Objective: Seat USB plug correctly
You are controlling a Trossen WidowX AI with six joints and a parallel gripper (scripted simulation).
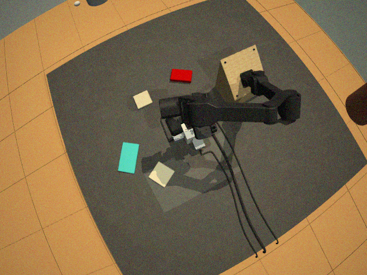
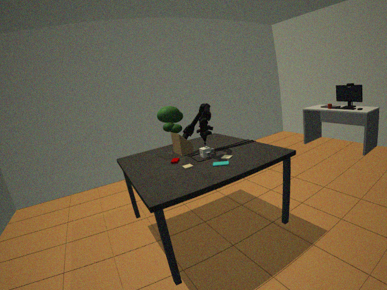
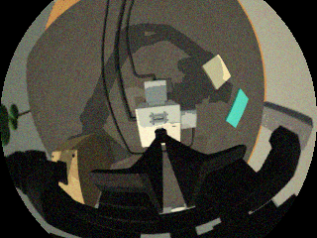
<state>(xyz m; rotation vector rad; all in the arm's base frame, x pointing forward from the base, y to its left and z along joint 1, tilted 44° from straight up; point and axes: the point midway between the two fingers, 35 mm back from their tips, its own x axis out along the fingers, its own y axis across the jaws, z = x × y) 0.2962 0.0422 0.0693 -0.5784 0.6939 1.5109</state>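
The dark USB plug is 20 mm below my gripper tip. Also, from my gripper tip: red block: 280 mm to the right, 120 mm below, 90 mm behind; cream tile: 190 mm ahead, 130 mm below, 90 mm to the left; teal block: 290 mm ahead, 130 mm below, 40 mm to the right.
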